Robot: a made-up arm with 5 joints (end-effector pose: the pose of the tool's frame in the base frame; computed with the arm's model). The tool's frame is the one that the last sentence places.
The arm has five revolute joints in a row. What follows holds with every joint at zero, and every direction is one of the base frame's. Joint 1 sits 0.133 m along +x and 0.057 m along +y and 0.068 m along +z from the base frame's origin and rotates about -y. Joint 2 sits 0.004 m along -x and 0.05 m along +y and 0.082 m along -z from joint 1 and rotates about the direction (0.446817, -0.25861, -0.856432). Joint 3 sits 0.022 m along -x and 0.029 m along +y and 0.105 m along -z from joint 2 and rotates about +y. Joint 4 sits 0.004 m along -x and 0.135 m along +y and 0.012 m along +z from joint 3 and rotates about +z. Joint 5 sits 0.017 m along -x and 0.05 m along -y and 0.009 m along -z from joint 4 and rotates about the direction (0.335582, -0.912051, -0.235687). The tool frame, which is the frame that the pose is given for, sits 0.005 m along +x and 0.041 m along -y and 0.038 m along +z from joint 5; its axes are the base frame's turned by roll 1.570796, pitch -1.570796 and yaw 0 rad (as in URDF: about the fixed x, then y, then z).
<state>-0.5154 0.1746 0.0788 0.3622 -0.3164</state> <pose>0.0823 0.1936 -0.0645 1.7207 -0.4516 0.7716</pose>
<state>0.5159 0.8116 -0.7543 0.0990 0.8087</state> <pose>0.2340 0.2226 -0.0668 0.9743 2.4039 -1.1296</pose>
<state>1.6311 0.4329 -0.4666 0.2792 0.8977</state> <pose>0.3035 0.1948 0.0648 0.8435 1.3865 -0.9956</pose>
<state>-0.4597 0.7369 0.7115 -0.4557 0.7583</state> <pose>0.0964 0.2300 -0.0082 0.3560 -1.3324 0.0976</pose>
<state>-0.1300 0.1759 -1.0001 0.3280 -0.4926</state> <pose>0.0900 0.2045 -0.0602 0.7525 -1.1580 1.7757</pose>
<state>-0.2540 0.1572 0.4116 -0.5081 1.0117</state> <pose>0.0135 0.2261 -0.0405 0.3028 -1.6630 0.8586</pose>
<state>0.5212 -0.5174 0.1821 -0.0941 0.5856</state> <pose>0.1224 0.1262 -0.1112 0.8693 -1.5530 1.9453</pose>
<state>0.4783 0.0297 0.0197 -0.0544 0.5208</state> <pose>0.1462 0.1794 -0.1000 0.6343 -2.1208 1.6089</pose>
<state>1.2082 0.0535 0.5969 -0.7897 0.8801</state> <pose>0.2040 0.2394 -0.0613 -0.4306 -2.6287 0.9756</pose>
